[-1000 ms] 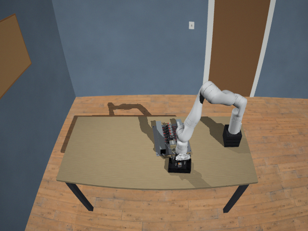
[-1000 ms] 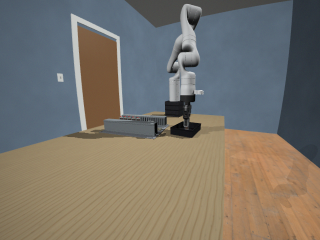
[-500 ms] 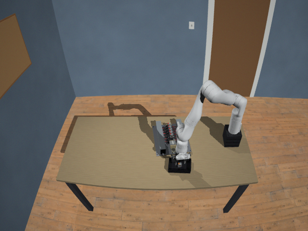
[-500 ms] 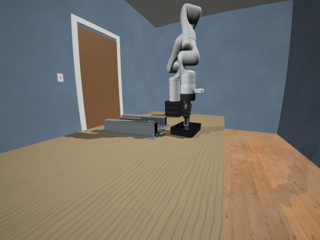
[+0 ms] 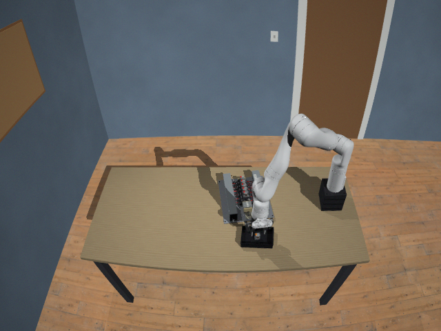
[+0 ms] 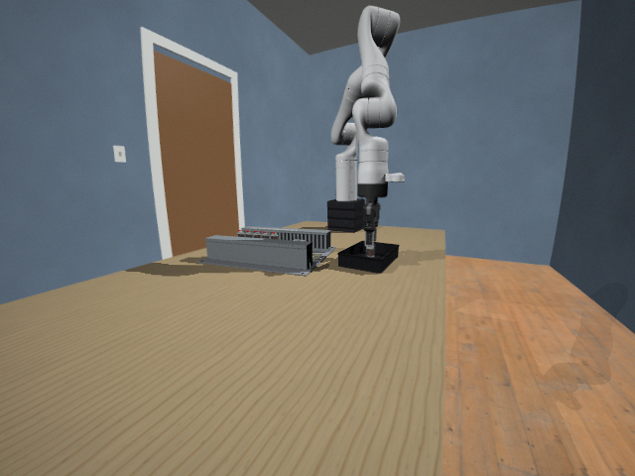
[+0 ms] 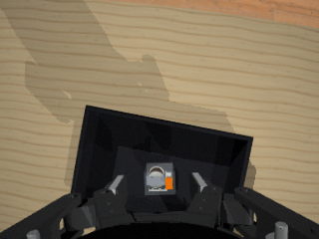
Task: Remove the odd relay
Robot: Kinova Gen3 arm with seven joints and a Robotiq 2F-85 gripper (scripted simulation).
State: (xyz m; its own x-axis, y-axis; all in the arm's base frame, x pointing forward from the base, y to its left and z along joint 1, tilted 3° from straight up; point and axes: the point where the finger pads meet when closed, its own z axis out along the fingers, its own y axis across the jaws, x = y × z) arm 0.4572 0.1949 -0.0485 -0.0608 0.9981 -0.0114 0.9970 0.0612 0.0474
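The clear relay lies 40 mm below my hand. From my hand the other things lie so: grey panel 280 mm to the right, 60 mm below, 40 mm ahead; then black parts tray 50 mm below.
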